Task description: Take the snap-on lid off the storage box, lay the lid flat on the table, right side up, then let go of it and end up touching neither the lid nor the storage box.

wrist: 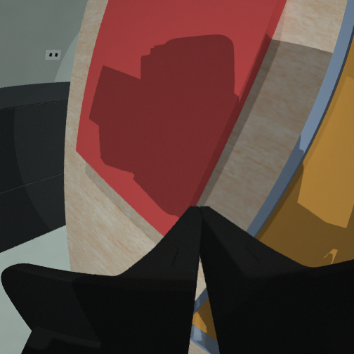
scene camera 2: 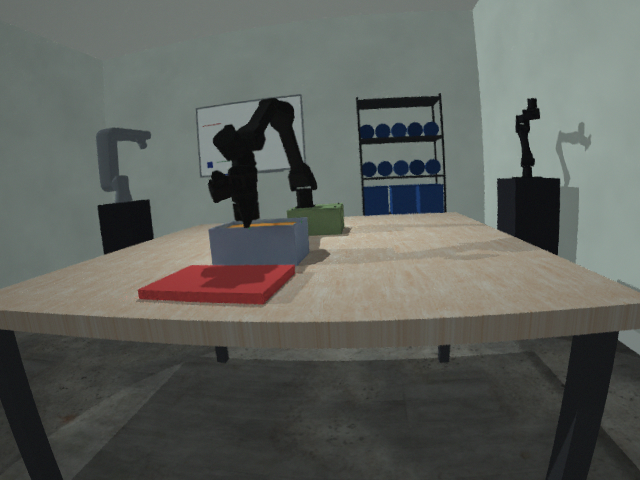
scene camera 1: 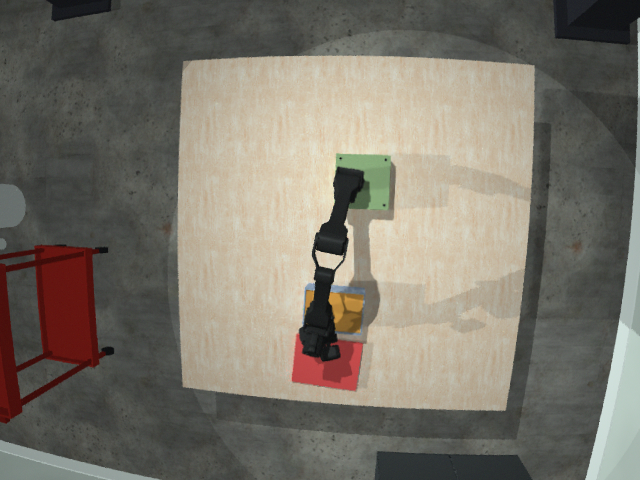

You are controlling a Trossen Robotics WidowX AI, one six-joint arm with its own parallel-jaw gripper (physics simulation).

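Note:
The red lid (scene camera 1: 310, 369) (scene camera 2: 170, 284) (wrist: 200, 20) lies flat on the table, smooth face up, in front of the storage box. The blue-grey storage box (scene camera 1: 336, 288) (scene camera 2: 258, 248) (wrist: 324, 100) stands upright and open, with orange showing inside. In the wrist view a narrow strip of table shows between lid and box. My gripper (scene camera 2: 247, 225) (wrist: 197, 215) is shut and empty, pointing down by the box's front rim, higher than the lid. Its clearance from the rim is hard to tell. In scene camera 1 the wrist hides the fingertips and part of the box.
The arm stands on a green base block (scene camera 1: 379, 191) (scene camera 2: 330, 222) behind the box. The wooden table's (scene camera 1: 232, 206) (scene camera 2: 413, 289) front edge is a short way in front of the lid. A red frame (scene camera 1: 67, 304) stands on the floor at the left in scene camera 1.

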